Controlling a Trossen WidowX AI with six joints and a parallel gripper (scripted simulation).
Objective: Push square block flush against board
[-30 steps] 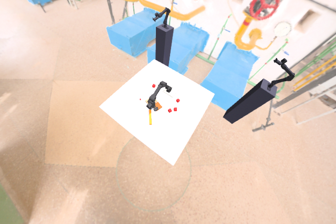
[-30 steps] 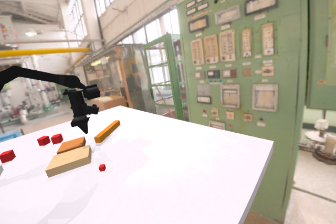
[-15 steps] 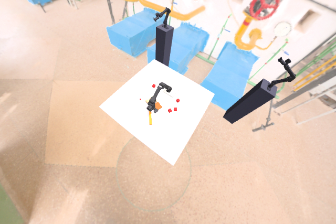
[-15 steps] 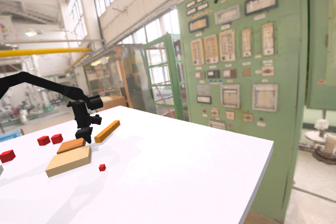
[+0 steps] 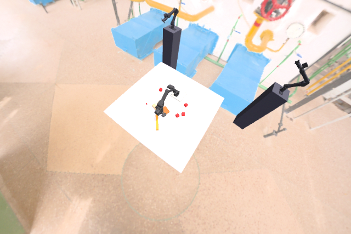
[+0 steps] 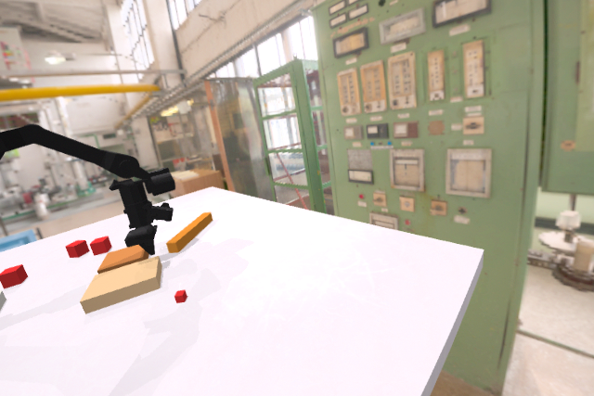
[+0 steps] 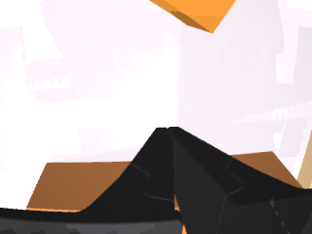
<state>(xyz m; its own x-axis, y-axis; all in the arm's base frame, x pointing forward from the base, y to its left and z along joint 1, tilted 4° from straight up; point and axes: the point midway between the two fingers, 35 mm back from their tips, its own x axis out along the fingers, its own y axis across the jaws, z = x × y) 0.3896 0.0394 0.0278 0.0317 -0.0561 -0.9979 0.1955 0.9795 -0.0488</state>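
Right now my gripper tip is 70 mm past the square block, 10 mm to the right of it and 10 mm below it. Also, from my gripper tip: long orange-yellow bar 130 mm ahead, 50 mm to the left, 10 mm above; tan board 110 mm to the right, 70 mm behind, 10 mm above.
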